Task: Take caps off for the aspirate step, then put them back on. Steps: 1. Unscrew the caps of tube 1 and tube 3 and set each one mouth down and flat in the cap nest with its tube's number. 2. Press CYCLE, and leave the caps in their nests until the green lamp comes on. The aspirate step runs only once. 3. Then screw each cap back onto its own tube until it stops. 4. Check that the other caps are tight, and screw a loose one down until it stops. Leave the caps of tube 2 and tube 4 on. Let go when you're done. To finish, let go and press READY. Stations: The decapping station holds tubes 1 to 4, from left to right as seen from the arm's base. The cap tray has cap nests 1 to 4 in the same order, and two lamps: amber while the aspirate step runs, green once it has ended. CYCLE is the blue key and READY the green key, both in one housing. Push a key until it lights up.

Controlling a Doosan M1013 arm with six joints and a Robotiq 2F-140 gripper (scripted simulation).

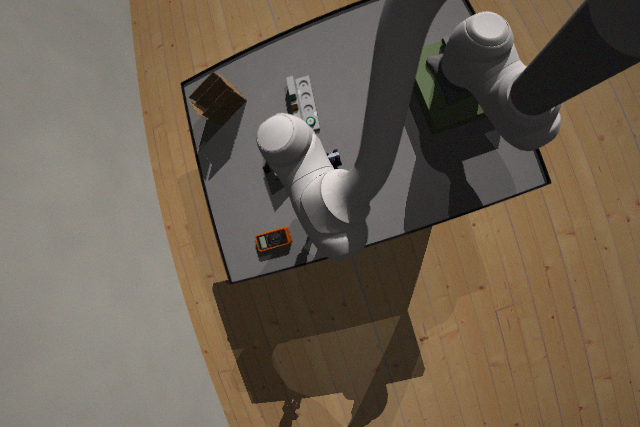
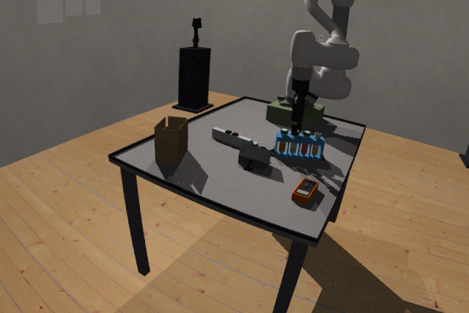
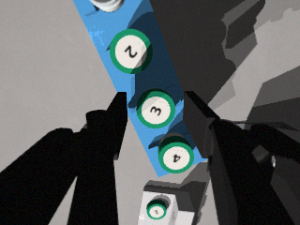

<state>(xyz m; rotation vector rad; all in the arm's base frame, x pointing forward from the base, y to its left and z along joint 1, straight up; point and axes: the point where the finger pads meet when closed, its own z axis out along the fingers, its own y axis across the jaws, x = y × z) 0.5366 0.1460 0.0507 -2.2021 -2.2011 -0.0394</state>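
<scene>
Now: the cap 2 2 cm behind my hand, 5 cm to the left of it and 3 cm below it. Also, from my hand: key housing 16 cm ahead, 12 cm to the right, 9 cm below; green key 14 cm ahead, 14 cm to the right, 8 cm below; blue key 14 cm ahead, 10 cm to the right, 8 cm below.
</scene>
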